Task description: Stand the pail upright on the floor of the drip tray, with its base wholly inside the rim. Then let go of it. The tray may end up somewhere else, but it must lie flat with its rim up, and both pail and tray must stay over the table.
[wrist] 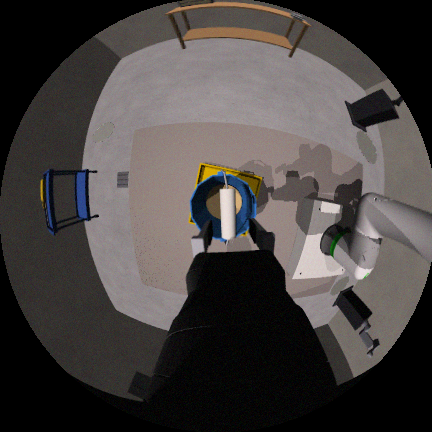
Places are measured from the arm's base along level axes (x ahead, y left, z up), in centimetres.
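Pixels of known places: gripper, fingertip midpoint: (230,226); arm's base at its link origin: (331,239).
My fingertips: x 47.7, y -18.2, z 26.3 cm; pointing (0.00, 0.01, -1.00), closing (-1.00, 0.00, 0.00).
Ahead of a thing's pixels: the offset from my fingertips to its middle. "spot": to the spot under its first point. Level surfaces: height alone.
The blue pail {spot: dy +0.0, dx +9.8, dz -22.1 cm} (196,206) stands upright in the middle of the view, seen from above, with its mouth up and a tan bottom inside. Its white handle grip {dy +0.1, dx +0.2, dz -9.8 cm} (228,212) lies across the mouth. The yellow drip tray {spot: dy -5.6, dx -12.4, dz -34.9 cm} (256,185) lies flat with its rim up under the pail; its rim shows at the back and at the corners, and the pail hides most of its floor. My gripper (230,226) is open, with nothing between its fingers. It hangs above the near side of the pail, apart from the handle grip as far as I can tell. The pail's base is hidden.
The tabletop {dz -35.4 cm} (165,200) lies around the tray. The robot's white base plate (312,250) and grey arm (367,220) are on the right. Beyond the table are a wooden bench (240,34) at the back and a blue cart (82,195) on the left.
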